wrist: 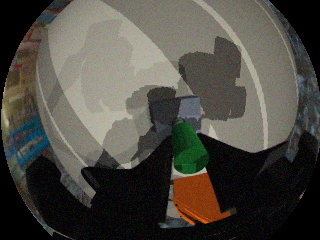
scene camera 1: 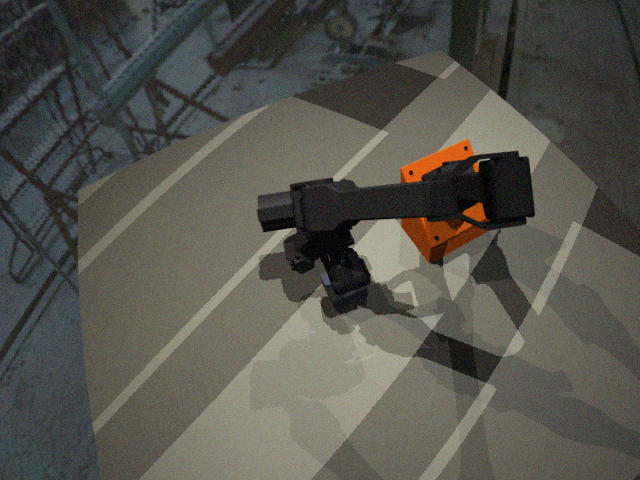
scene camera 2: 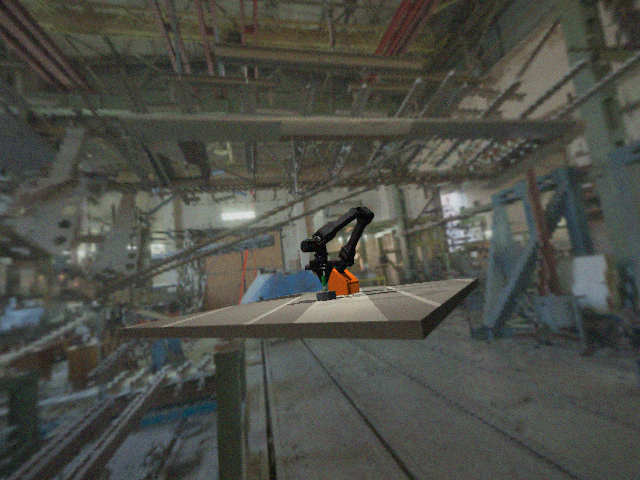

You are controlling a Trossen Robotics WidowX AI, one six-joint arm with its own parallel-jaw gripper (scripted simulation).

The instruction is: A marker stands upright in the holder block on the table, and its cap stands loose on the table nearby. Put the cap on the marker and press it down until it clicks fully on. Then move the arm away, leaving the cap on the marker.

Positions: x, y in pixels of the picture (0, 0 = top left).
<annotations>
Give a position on a marker cap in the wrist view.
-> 189, 156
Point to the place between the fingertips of my gripper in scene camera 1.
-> At 339, 268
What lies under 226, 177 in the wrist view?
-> My gripper.
</annotations>
